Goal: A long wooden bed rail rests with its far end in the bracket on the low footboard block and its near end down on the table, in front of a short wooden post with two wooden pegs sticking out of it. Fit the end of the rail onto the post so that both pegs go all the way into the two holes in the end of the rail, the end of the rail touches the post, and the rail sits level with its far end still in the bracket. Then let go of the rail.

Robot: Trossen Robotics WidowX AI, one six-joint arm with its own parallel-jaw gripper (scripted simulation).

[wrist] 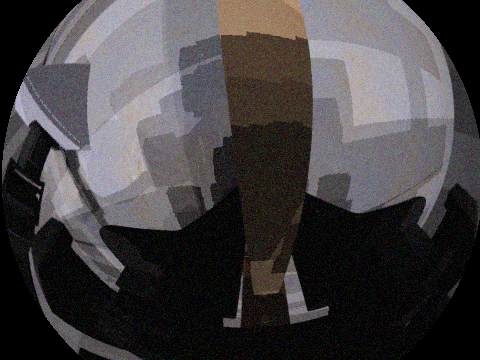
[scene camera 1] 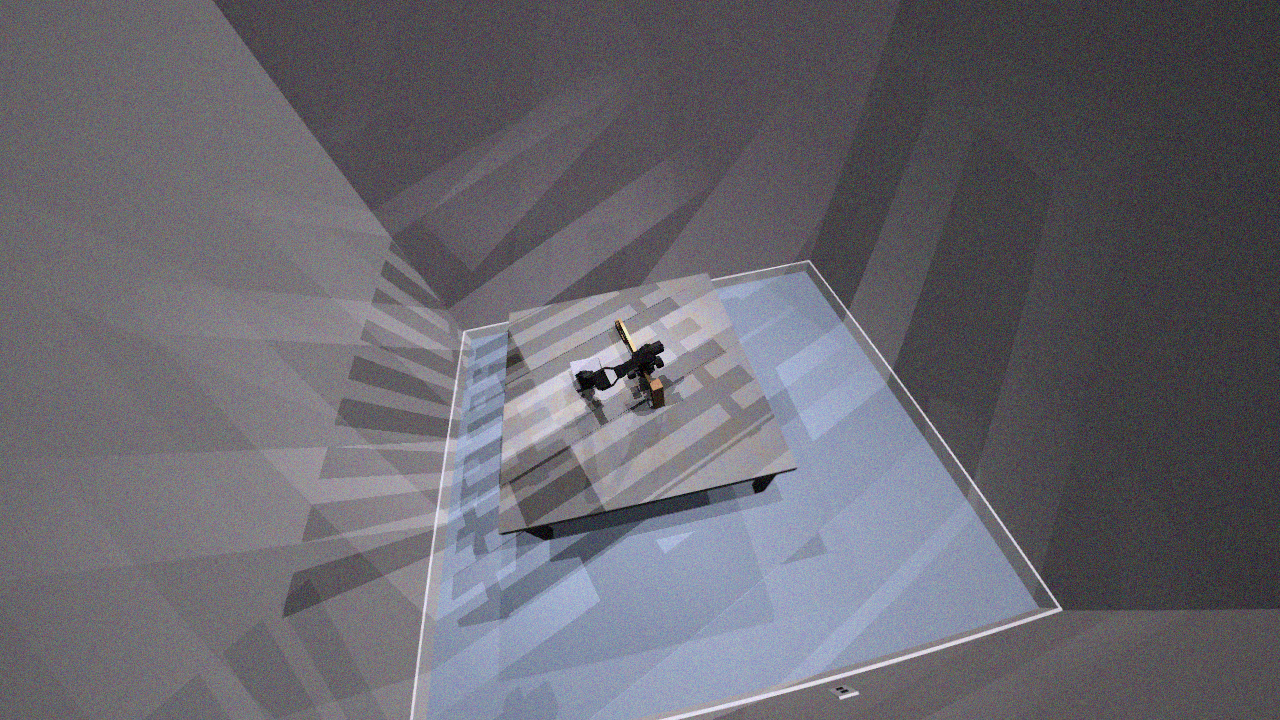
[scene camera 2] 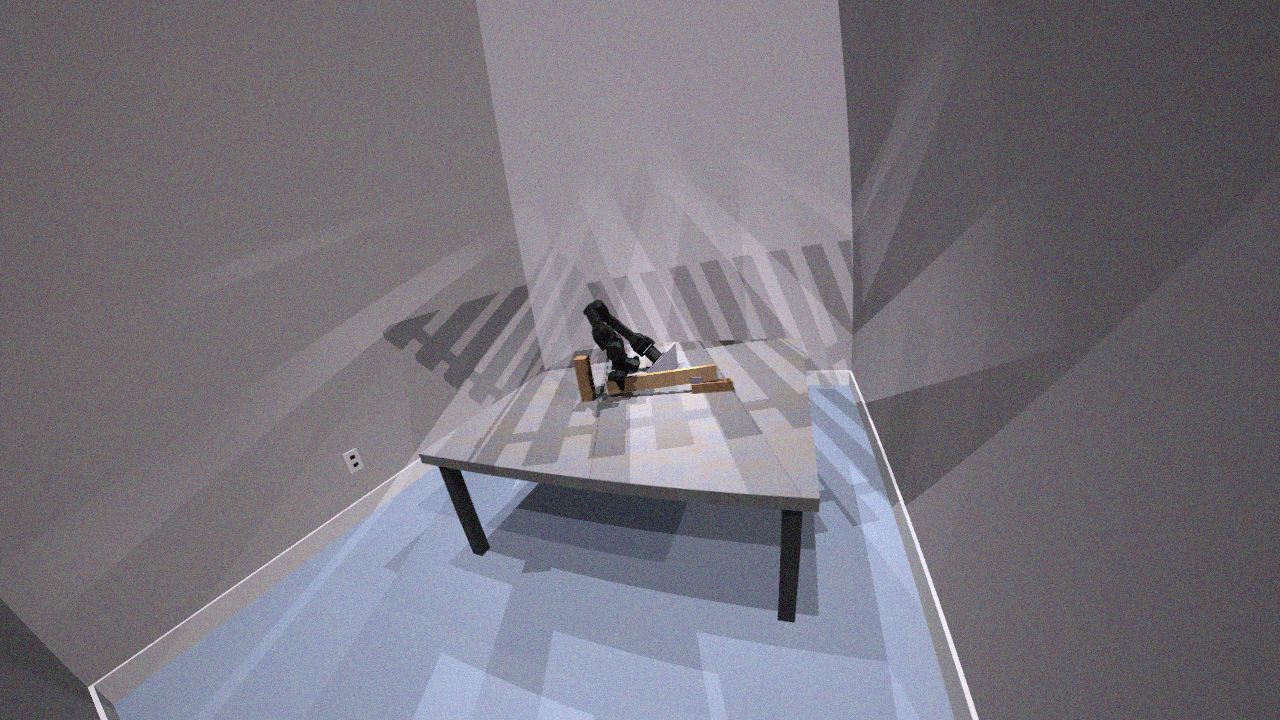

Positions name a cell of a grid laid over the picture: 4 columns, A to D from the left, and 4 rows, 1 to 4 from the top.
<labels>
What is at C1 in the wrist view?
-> A wooden rail.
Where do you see a wooden rail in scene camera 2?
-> At C3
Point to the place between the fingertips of the gripper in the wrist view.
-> C3
</labels>
